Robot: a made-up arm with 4 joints.
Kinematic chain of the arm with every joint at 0, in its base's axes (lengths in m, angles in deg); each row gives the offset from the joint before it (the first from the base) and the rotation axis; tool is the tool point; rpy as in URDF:
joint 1: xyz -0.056 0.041 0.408 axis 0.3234 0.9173 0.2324
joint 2: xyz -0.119 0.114 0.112 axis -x
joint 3: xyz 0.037 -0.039 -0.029 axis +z
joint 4: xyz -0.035 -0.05 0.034 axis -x
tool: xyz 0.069 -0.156 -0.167 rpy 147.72 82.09 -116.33
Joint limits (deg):
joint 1: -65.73..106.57
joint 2: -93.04..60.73
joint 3: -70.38..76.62
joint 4: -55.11..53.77
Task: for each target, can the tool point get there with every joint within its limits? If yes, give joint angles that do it. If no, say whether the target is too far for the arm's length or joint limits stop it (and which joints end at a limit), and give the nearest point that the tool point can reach.
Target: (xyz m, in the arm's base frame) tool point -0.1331 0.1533 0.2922
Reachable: yes | joints 26.84 -35.51 17.06 -18.76
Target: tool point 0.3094 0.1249 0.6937
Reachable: no: joint limits stop it (at a limit: joint 2, joint 4) | nearest point 0.2158 0.0536 0.6217 | short by 0.138 m
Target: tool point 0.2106 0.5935 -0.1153
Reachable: no: too far | nearest point 0.0099 0.3095 0.1598 | short by 0.443 m
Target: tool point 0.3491 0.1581 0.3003
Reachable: no: joint limits stop it (at a limit: joint 2, joint 4) | nearest point 0.2765 0.1027 0.3063 | short by 0.092 m
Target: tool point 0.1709 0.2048 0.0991
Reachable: no: joint limits stop it (at a limit: joint 1, joint 2) | nearest point 0.0952 0.1904 0.1655 | short by 0.102 m
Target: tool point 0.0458 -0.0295 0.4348
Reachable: yes | joints -26.70 -4.35 44.74 11.54
